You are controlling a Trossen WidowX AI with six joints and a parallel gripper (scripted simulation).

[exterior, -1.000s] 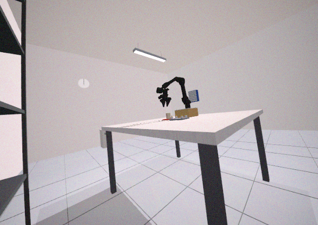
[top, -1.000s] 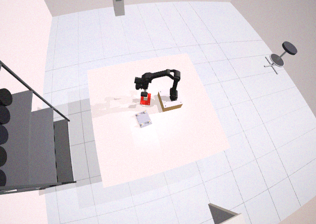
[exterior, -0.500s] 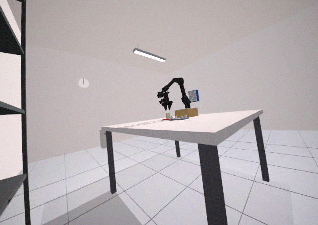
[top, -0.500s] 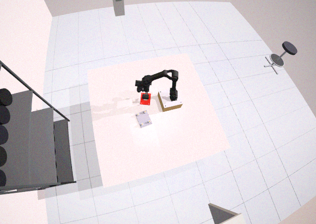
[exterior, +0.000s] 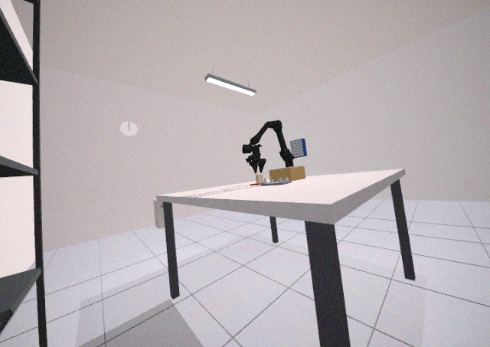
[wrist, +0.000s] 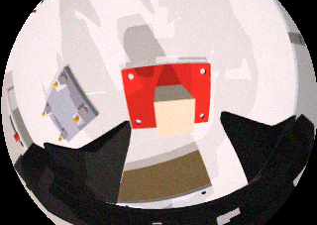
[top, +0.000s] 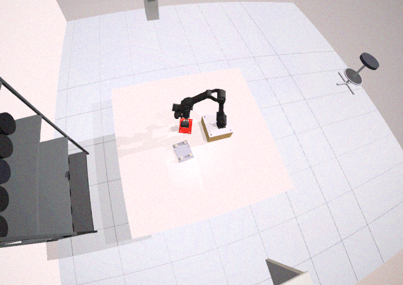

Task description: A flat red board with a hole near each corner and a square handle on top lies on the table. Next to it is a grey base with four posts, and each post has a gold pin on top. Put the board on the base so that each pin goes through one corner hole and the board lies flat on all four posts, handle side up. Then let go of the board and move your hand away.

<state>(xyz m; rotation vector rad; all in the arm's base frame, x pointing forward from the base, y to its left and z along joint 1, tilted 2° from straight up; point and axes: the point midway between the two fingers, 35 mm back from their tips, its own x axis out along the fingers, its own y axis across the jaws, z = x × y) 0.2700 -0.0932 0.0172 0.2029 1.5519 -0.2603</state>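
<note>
Right now the red board is 6 cm below my gripper tip. Also, from my gripper tip: grey base 6 cm ahead, 22 cm to the left, 8 cm below.
</note>
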